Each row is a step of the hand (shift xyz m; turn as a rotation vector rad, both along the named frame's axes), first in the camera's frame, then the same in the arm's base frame.
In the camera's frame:
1: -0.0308 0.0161 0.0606 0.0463 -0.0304 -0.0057
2: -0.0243 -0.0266 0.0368 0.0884 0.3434 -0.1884
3: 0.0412 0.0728 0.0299 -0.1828 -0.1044 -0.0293
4: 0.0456 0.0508 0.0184 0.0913 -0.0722 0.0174
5: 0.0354 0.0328 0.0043 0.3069 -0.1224 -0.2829
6: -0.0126 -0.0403 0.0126 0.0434 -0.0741 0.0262
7: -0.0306 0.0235 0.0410 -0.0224 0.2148 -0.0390
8: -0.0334 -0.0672 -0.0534 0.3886 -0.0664 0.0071
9: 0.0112 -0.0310 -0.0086 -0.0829 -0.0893 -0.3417
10: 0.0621 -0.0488 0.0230 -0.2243 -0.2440 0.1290
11: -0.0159 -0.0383 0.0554 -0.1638 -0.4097 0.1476
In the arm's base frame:
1: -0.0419 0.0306 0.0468 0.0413 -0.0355 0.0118
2: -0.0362 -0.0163 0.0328 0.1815 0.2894 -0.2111
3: 0.0430 0.0727 0.0276 -0.1836 -0.0890 -0.0596
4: 0.0468 0.0485 0.0214 0.0726 -0.0763 0.0525
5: 0.0377 0.0292 0.0082 0.3449 -0.2056 -0.1673
6: -0.0211 -0.0356 0.0151 0.0242 -0.0716 0.0485
7: -0.0358 0.0340 0.0270 0.0199 0.2042 -0.0778
8: -0.0290 -0.0726 -0.0488 0.3609 -0.1028 0.1210
9: 0.0082 -0.0331 -0.0002 -0.0095 -0.1452 -0.3323
10: 0.0467 -0.0494 0.0463 -0.2826 -0.1902 0.1023
11: -0.0344 -0.0250 0.0546 -0.2537 -0.3544 0.1630

